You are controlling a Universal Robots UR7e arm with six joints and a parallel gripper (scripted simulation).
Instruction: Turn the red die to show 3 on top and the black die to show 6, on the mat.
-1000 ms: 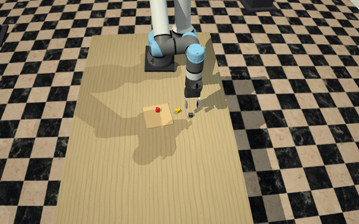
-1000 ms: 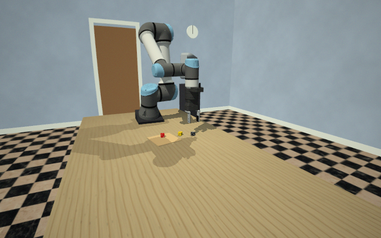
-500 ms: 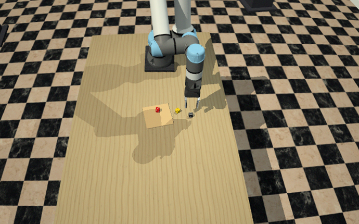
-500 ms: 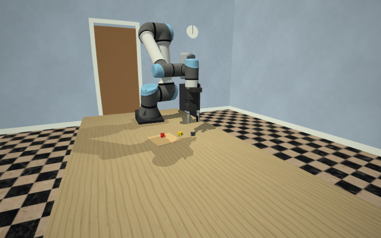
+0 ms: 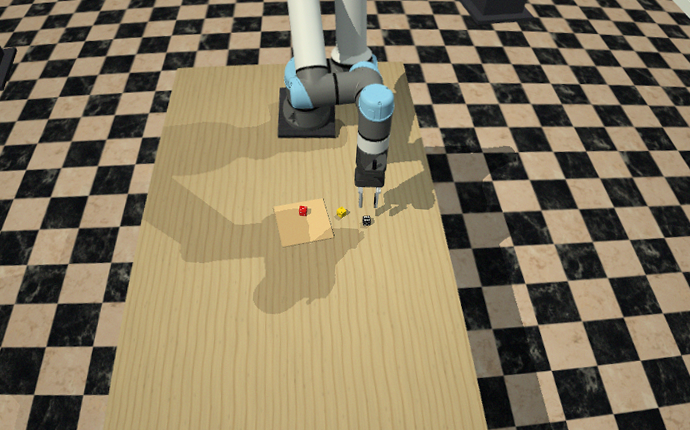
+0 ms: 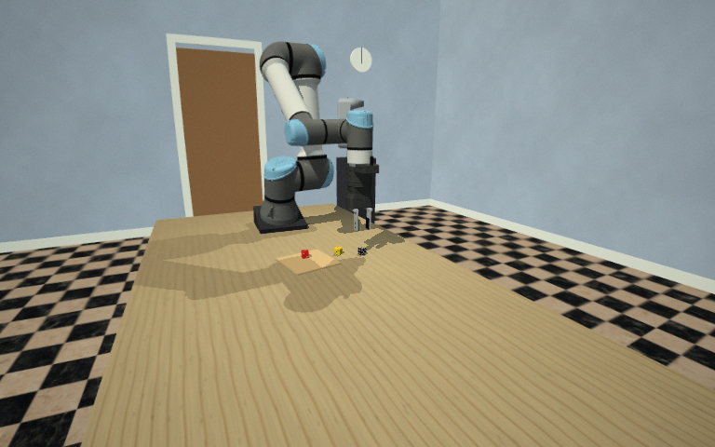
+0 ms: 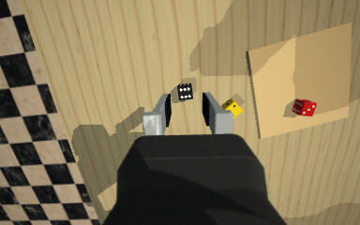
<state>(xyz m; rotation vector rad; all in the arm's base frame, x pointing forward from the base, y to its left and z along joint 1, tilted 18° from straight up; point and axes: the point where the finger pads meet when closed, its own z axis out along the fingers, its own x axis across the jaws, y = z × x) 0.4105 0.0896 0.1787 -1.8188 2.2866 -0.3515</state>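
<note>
My hand is 9 cm above the black die. Also, from my hand: red die 7 cm behind, 16 cm to the right, 8 cm below; then yellow die 5 cm behind, 6 cm to the right, 9 cm below; then tan mat 4 cm behind, 17 cm to the right, 10 cm below.
</note>
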